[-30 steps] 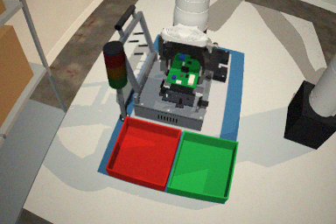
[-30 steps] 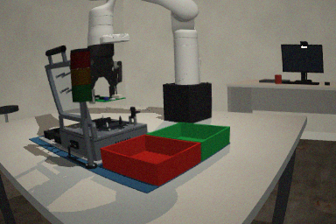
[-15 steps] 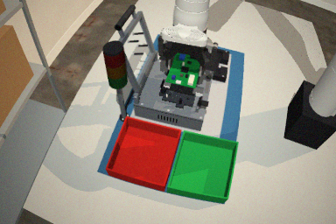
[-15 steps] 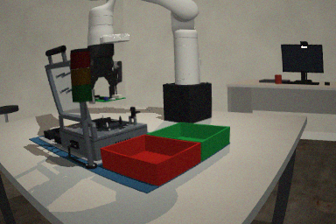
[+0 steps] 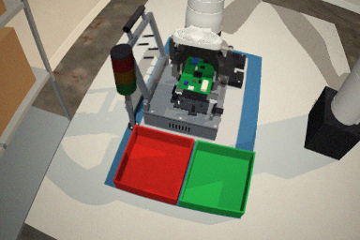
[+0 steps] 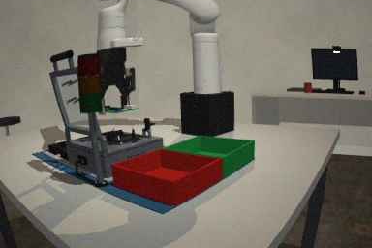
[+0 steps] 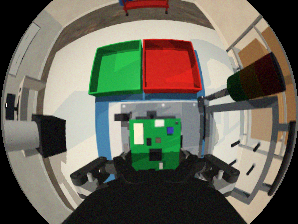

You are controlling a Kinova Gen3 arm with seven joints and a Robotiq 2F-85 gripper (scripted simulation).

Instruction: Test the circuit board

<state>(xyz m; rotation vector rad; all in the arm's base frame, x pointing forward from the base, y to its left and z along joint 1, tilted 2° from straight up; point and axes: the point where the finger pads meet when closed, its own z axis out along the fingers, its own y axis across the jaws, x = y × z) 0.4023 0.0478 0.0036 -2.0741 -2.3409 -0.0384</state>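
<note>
The green circuit board lies right at my hand. Round my hand: tester lid (120 mm ahead, 50 mm above, 20 mm to the left); then green bin (190 mm to the left, 130 mm behind, 120 mm below); then red bin (200 mm to the left, 120 mm below, 20 mm ahead).
</note>
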